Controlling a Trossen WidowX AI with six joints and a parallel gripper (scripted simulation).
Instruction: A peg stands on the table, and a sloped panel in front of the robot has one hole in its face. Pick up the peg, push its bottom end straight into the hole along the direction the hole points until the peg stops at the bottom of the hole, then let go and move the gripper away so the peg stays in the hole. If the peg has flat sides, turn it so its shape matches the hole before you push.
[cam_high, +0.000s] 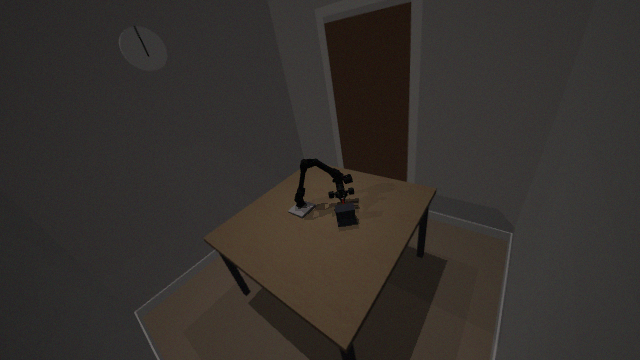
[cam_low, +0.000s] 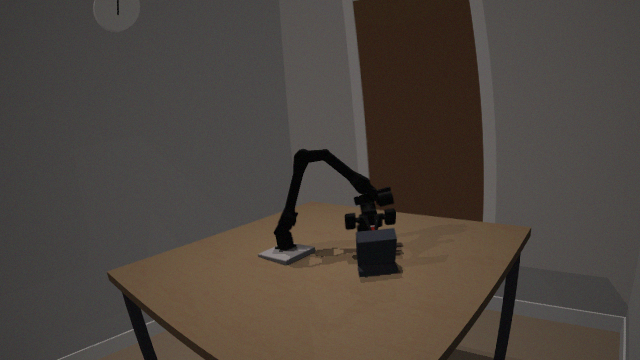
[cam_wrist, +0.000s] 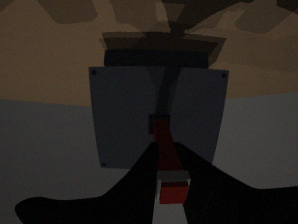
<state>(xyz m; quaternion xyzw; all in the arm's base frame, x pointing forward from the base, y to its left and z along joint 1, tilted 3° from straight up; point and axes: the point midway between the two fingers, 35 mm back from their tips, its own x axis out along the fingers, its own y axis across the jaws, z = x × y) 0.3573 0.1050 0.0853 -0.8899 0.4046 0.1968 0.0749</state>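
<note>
My gripper tip is now 40 mm short of the dark sloped panel block, 50 mm to the left of it and 30 mm above it. The rest, counted from my gripper tip: red peg: 10 mm behind, 10 mm to the left, 10 mm above.
</note>
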